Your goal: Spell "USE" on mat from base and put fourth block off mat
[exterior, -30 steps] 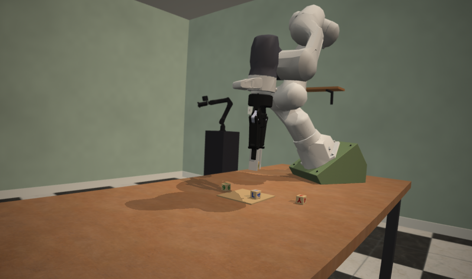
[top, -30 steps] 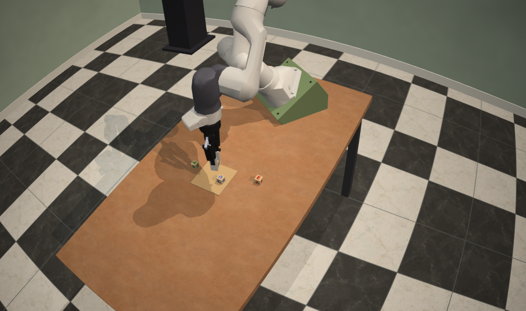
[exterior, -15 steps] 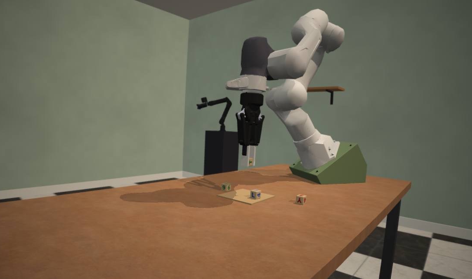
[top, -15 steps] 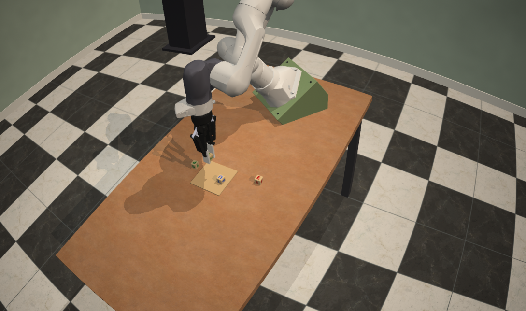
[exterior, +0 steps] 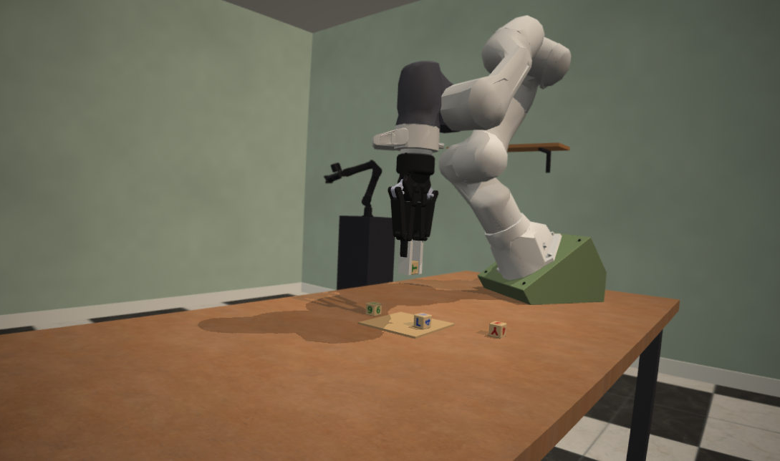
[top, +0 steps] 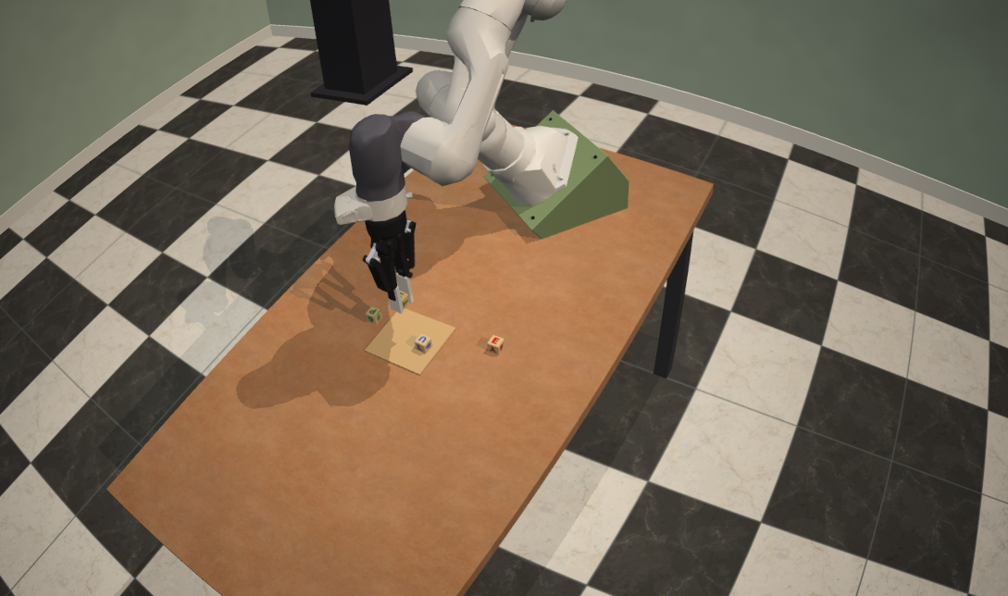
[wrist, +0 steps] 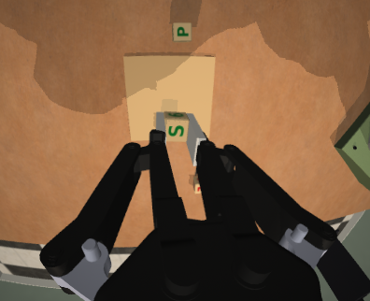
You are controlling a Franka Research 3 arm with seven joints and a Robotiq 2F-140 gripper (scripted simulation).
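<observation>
Right now the U block is 12 cm below my hand and 4 cm to the left of it. From my hand the other things lie so: mat 14 cm below; then green P block 13 cm below, 10 cm to the right, 2 cm behind; then S block 2 cm below.
</observation>
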